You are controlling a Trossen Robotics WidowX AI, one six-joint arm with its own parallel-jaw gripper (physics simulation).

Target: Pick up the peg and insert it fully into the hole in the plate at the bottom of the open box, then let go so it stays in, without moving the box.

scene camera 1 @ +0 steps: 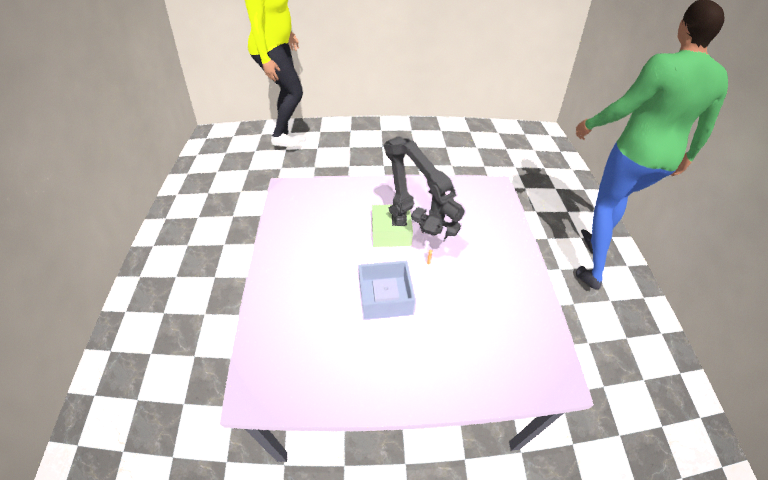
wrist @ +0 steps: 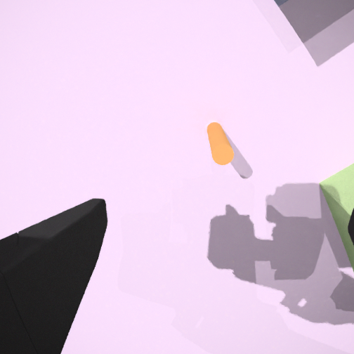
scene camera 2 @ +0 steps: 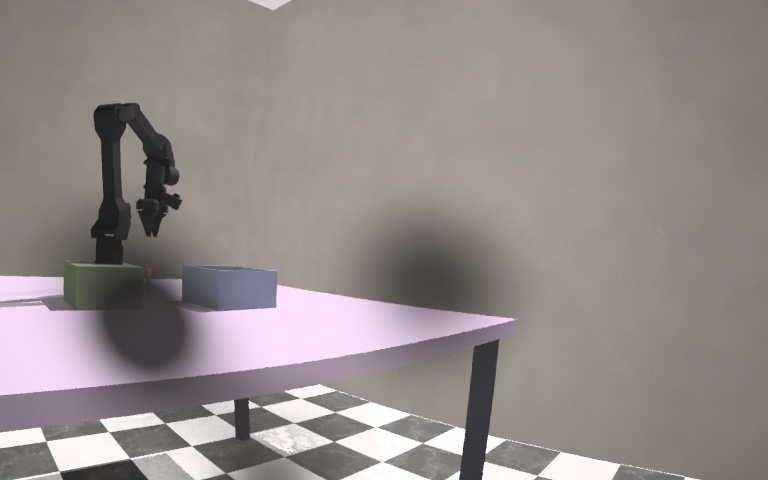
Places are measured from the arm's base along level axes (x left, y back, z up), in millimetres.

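Pixels of known places: gripper, fingertip midpoint: (scene camera 1: 433,237) (scene camera 2: 151,236); arm's base, origin of the base link: (scene camera 1: 399,220) (scene camera 2: 108,263).
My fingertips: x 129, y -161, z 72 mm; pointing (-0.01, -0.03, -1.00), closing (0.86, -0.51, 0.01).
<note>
Ahead of a thing's pixels: the offset from my fingertips to its top centre. Level surfaces: height alone.
An orange peg @(dz -88, dx -2, dy +6 mm) (scene camera 1: 429,256) (scene camera 2: 148,280) (wrist: 220,145) stands upright on the table, to the right of the box in scene camera 1. The open blue-grey box @(dz -70, dx -183, dy -171 mm) (scene camera 1: 388,310) (scene camera 2: 248,292) has a plate @(dz -107, dx -183, dy -171 mm) (scene camera 1: 393,295) on its floor with a small hole near the middle. In the wrist view, a bit of the box (wrist: 281,2) shows at the top right edge. My gripper (scene camera 1: 433,234) (scene camera 2: 152,234) (wrist: 233,215) is open and empty, pointing down well above the table. The peg lies a little ahead of the space between the fingers in the wrist view. Most of the right finger is cut off there.
The arm stands on a green block (scene camera 1: 391,237) (scene camera 2: 84,288) (wrist: 345,186) behind the box. The pink table @(dz -168 mm) (scene camera 1: 481,350) (scene camera 2: 351,331) has its edges in view. A person in green (scene camera 1: 671,113) stands to the right, and one in yellow (scene camera 1: 271,25) stands behind.
</note>
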